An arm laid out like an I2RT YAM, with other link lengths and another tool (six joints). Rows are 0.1 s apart.
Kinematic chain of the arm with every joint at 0, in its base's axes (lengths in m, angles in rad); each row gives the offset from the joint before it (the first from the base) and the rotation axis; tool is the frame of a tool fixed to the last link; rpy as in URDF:
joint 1: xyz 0 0 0.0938 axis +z
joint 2: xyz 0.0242 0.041 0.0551 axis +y
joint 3: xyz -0.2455 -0.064 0 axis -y
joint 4: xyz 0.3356 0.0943 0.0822 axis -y
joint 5: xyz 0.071 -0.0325 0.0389 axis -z
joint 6: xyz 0.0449 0 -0.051 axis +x
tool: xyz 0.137 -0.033 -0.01 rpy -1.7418 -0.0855 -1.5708
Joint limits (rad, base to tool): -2.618..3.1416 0..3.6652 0..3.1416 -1.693..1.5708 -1.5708..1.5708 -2.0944..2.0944
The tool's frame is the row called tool.
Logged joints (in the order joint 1, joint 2, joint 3, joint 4, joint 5, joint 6), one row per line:
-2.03, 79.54, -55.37, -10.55, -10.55, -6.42
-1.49, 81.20, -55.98, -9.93, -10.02, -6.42
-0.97, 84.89, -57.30, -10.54, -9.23, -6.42
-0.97, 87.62, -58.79, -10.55, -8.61, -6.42
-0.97, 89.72, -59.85, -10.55, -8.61, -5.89
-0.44, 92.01, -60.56, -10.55, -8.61, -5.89
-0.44, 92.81, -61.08, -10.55, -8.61, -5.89
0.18, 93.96, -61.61, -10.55, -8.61, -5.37
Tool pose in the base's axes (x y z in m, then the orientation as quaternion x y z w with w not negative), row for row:
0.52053, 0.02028, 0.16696, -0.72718, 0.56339, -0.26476, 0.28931
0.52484, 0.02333, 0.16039, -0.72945, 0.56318, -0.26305, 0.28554
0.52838, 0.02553, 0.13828, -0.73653, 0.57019, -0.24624, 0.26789
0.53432, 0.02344, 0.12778, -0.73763, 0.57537, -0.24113, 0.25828
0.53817, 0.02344, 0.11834, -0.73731, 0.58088, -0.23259, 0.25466
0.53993, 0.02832, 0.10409, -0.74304, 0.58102, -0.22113, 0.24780
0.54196, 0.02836, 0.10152, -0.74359, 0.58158, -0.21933, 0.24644
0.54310, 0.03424, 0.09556, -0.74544, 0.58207, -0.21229, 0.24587
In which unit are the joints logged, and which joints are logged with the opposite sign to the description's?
The joints are logged in degrees. Opposite sign: joint 3.
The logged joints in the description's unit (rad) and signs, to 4 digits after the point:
-0.0354, 1.3882, 0.9664, -0.1841, -0.1841, -0.1121
-0.0260, 1.4172, 0.9770, -0.1733, -0.1749, -0.1121
-0.0169, 1.4816, 1.0001, -0.1840, -0.1611, -0.1121
-0.0169, 1.5293, 1.0261, -0.1841, -0.1503, -0.1121
-0.0169, 1.5659, 1.0446, -0.1841, -0.1503, -0.1028
-0.0077, 1.6059, 1.0570, -0.1841, -0.1503, -0.1028
-0.0077, 1.6198, 1.0660, -0.1841, -0.1503, -0.1028
0.0031, 1.6399, 1.0753, -0.1841, -0.1503, -0.0937

